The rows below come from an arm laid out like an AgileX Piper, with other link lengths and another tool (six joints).
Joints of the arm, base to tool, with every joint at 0 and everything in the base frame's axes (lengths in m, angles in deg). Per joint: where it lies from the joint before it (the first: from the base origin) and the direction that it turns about. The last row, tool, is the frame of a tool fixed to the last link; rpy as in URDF.
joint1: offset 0 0 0.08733 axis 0 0 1
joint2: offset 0 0 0 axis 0 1 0
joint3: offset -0.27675 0 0.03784 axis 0 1 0
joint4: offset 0.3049 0 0.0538 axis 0.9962 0 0.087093
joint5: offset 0 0 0 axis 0 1 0
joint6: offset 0.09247 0 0.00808 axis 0.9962 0 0.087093
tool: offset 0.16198 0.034 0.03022 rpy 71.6 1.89 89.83
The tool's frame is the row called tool.
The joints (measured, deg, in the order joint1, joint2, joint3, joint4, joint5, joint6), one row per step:
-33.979 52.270 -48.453 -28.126 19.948 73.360
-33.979 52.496 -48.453 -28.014 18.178 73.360
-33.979 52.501 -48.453 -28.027 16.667 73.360
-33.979 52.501 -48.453 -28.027 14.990 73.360
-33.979 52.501 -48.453 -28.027 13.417 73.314
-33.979 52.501 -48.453 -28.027 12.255 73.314
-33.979 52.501 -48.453 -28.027 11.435 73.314
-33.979 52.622 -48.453 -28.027 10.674 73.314
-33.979 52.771 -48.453 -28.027 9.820 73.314
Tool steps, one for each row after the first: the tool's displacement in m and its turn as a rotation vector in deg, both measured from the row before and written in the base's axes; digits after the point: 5 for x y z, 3 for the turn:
0.00404 0.00184 0.00525 -0.667 -1.162 0.835
0.00261 0.00206 0.00595 -0.763 -1.088 0.710
0.00272 0.00243 0.00666 -0.838 -1.220 0.788
0.00241 0.00243 0.00626 -0.820 -1.115 0.748
0.00166 0.00185 0.00464 -0.581 -0.846 0.546
0.00112 0.00134 0.00328 -0.410 -0.597 0.385
0.00148 0.00095 0.00213 -0.312 -0.454 0.358
0.00168 0.00106 0.00230 -0.342 -0.499 0.401

